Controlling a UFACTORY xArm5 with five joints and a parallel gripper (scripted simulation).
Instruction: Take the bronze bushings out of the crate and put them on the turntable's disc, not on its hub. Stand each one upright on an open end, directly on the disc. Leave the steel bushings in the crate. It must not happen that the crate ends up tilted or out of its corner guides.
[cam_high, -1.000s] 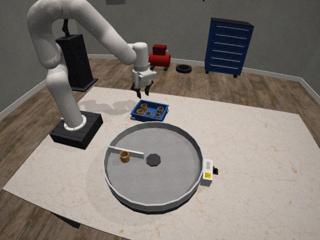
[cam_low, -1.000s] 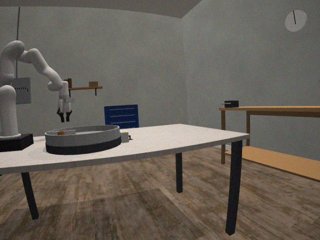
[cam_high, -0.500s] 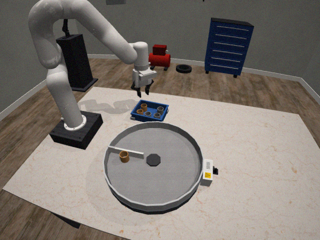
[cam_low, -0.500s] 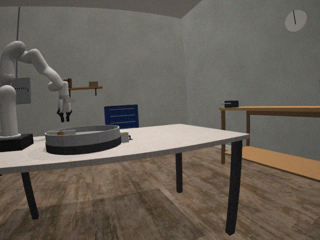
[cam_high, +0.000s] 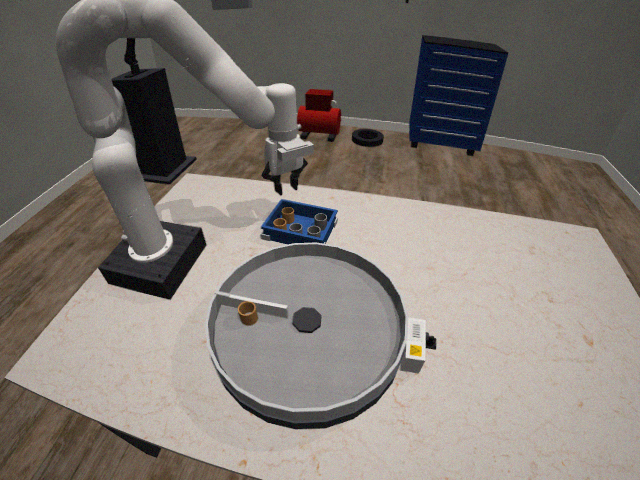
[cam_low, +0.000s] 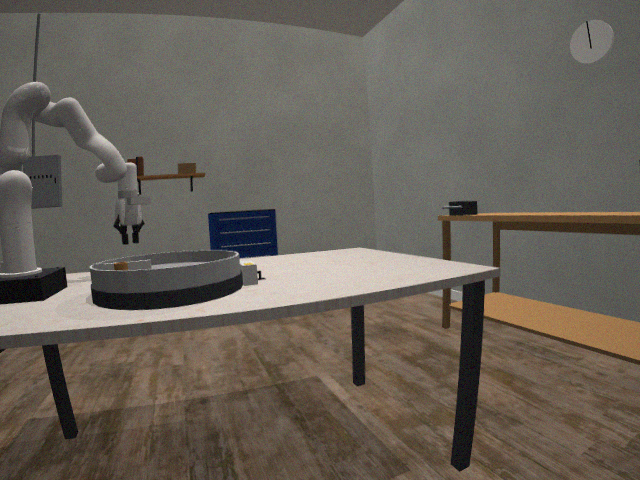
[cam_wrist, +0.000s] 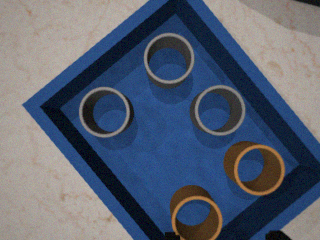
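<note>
Now: the blue crate 5 cm ahead of my hand, 3 cm to the right of it and 12 cm below it. The rest, counted from my hand: turntable (16 cm ahead, 37 cm to the right, 9 cm below).
</note>
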